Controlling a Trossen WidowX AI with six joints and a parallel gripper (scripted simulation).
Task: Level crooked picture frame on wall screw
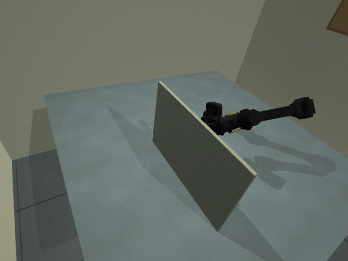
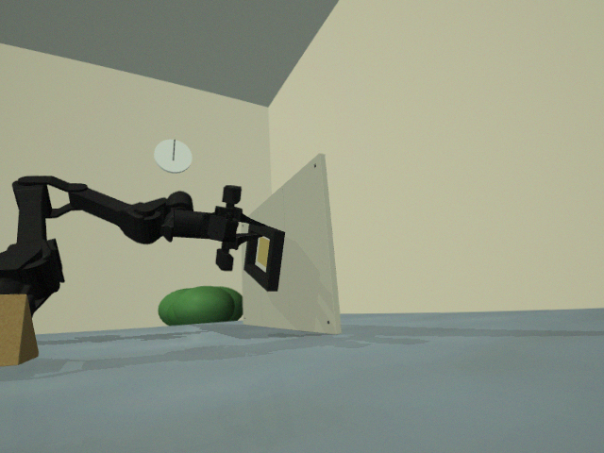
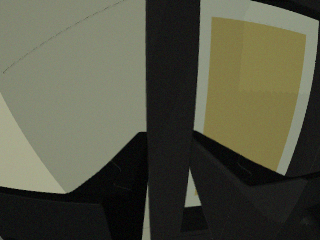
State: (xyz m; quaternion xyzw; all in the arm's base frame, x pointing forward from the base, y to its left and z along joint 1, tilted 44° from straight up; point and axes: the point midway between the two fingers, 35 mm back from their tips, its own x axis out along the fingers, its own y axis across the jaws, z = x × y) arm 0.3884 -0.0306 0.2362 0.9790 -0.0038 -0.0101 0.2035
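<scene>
Now: the picture frame 5 cm below my gripper tip, 2 cm to the left of it and 1 cm ahead of it. Round my gripper tip: wall panel (7 cm below, 2 cm ahead, 1 cm to the left).
</scene>
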